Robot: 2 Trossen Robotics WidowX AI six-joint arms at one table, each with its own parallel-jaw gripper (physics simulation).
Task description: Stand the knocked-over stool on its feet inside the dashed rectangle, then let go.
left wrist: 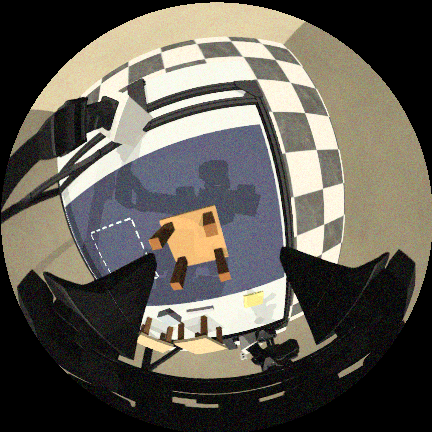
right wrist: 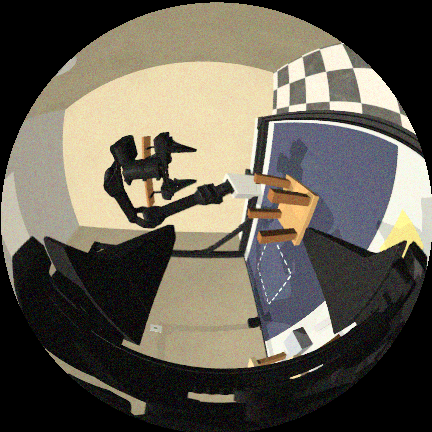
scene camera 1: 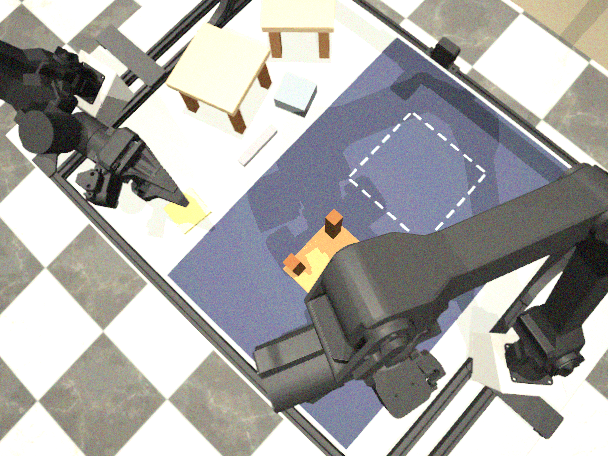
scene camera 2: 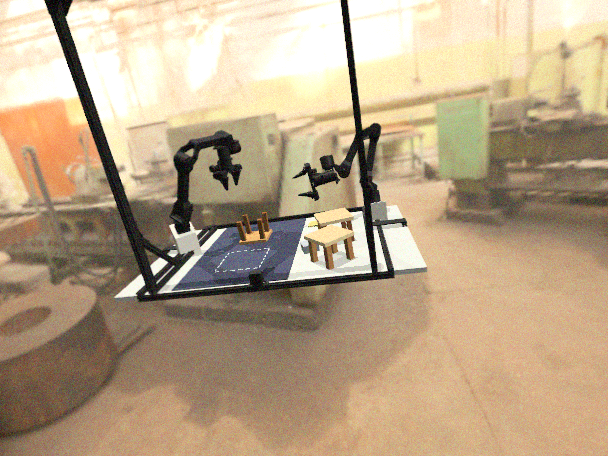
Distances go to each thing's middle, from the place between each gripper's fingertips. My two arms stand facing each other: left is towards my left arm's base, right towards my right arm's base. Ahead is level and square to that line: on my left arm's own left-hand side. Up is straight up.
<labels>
My left hand is 80 mm past the orange stool (scene camera 1: 305, 268), 80 mm to the left of it and 200 mm above it. Round my left hand: yellow pad (scene camera 1: 186, 219): 10 mm behind, 380 mm to the right, 260 mm below.
Right now my right hand is 210 mm above the yellow pad, 70 mm to the left of it and 10 mm short of it. The rest, counted from my right hand: orange stool: 240 mm to the left, 160 mm below, 60 mm behind.
</labels>
